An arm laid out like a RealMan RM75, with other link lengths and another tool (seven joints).
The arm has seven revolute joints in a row. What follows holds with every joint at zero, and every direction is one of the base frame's. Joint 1 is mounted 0.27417 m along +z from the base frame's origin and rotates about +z. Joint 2 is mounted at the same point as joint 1 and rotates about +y. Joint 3 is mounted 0.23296 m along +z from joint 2 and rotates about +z. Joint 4 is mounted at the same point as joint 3 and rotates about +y. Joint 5 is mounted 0.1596 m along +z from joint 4 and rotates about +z. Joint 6 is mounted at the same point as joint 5 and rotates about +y. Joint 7 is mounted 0.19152 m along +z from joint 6 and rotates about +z. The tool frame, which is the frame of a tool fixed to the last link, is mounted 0.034 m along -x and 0.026 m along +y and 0.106 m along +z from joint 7; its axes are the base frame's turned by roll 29.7, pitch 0 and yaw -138.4 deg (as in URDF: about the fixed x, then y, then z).
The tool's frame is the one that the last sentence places.
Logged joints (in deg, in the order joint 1, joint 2, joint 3, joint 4, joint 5, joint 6, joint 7), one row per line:
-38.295, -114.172, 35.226, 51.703, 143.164, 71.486, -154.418
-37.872, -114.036, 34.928, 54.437, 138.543, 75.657, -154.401
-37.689, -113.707, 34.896, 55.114, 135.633, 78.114, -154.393
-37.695, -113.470, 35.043, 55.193, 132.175, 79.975, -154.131
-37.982, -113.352, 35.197, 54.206, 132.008, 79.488, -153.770
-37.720, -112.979, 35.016, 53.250, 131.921, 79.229, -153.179
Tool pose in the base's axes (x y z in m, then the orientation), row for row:
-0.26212, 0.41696, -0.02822, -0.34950, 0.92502, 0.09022, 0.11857
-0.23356, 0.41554, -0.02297, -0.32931, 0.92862, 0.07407, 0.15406
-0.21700, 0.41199, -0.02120, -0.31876, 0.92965, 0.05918, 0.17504
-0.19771, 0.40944, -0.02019, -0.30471, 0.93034, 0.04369, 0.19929
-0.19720, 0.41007, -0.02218, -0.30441, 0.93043, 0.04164, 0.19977
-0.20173, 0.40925, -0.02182, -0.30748, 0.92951, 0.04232, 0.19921
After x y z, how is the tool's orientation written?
As a quaternion, x y z w.
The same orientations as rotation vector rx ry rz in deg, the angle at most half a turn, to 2 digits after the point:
-58.56, 155.00, 15.12
-54.08, 152.51, 12.16
-51.75, 150.92, 9.61
-48.82, 149.06, 7.00
-48.76, 149.04, 6.67
-49.27, 148.93, 6.78

